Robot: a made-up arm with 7 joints. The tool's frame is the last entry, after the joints.
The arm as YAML. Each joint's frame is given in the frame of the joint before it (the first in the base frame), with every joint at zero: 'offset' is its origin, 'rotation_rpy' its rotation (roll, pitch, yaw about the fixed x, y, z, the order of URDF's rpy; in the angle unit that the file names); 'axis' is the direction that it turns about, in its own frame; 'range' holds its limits. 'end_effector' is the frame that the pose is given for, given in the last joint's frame.
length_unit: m
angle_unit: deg
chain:
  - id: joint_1
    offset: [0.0, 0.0, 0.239]
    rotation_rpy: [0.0, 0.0, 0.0]
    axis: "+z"
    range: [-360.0, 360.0]
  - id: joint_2
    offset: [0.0, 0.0, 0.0]
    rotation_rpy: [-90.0, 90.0, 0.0]
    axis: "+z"
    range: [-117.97, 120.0]
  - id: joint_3
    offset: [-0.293, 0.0, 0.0]
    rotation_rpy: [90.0, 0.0, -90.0]
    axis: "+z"
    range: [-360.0, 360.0]
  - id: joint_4
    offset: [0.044, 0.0, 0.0]
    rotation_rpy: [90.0, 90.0, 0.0]
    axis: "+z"
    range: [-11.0, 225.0]
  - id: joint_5
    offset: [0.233, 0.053, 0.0]
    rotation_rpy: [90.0, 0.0, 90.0]
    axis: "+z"
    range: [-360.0, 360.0]
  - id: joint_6
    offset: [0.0, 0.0, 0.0]
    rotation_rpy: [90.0, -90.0, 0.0]
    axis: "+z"
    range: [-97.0, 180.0]
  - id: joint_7
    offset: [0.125, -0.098, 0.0]
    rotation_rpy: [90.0, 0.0, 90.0]
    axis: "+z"
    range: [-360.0, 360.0]
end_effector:
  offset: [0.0, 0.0, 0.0]
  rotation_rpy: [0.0, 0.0, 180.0]
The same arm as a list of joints. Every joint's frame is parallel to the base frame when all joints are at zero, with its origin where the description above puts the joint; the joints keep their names.
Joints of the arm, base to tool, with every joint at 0 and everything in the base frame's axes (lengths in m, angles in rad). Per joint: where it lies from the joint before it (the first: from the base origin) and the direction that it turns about. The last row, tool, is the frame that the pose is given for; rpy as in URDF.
joint_1: axis 0 0 1 offset 0 0 0.239
joint_2: axis 0 1 0 offset 0 0 0
joint_3: axis 0 0 1 offset 0 0 0.293
joint_4: axis 0 -1 0 offset 0.044 0 0
joint_5: axis 0 0 -1 offset 0.053 0 -0.233
joint_6: axis 0 1 0 offset 0 0 0
joint_7: axis 0 0 -1 offset 0.098 0 -0.125
tool: offset 0 0 0 rpy 3.1416 0 0
Joint limits (rad, base to tool): -6.2832..6.2832 -2.059..2.0944 -6.2832..6.2832 -0.192..3.927 -6.2832..6.2832 -1.693..3.1416 -6.2832..6.2832

